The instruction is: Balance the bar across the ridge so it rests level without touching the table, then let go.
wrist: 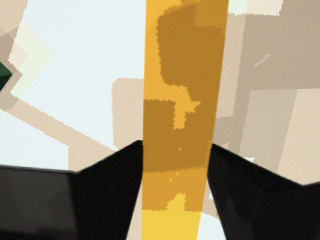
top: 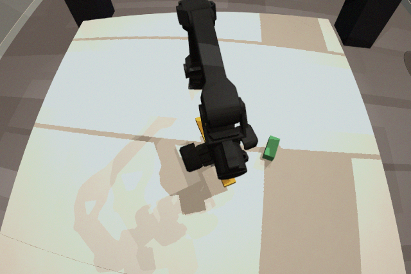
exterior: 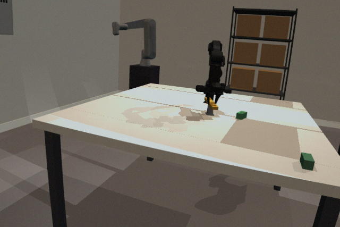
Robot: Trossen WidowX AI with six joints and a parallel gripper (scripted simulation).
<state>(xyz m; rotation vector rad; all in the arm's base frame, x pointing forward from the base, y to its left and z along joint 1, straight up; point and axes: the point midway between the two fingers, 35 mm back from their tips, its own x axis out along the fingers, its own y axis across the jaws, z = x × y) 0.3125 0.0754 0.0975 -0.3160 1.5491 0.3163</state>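
Right now the yellow bar is 30 mm behind my gripper tip and 10 mm to the right of it. The rest, counted from my gripper tip: dark green cube (430 mm ahead, 420 mm to the left, 50 mm below); then light green block (160 mm to the left, 50 mm below, 50 mm behind).
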